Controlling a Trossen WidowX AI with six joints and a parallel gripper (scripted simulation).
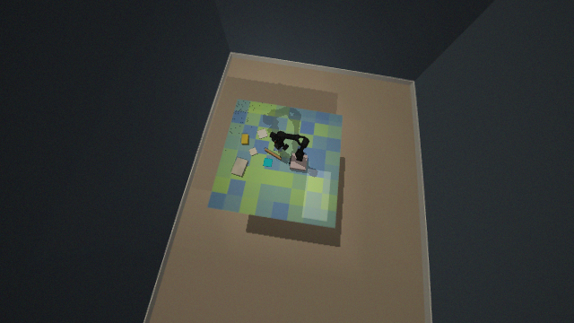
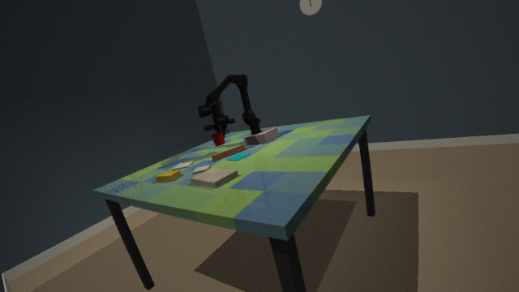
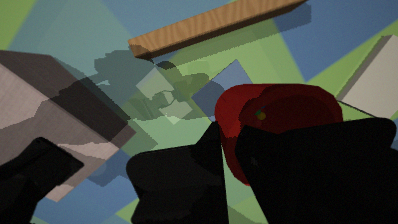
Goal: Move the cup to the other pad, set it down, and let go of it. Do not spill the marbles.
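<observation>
Now: gripper tip 40 mm short of the marble, 30 mm to the left of it and 20 mm above it. Round my gripper tip: flat teal pad: 180 mm to the left, 100 mm below, 100 mm ahead; red cup: 30 mm ahead, 20 mm to the right; long wooden bar: 90 mm below, 80 mm to the left, 60 mm ahead.
</observation>
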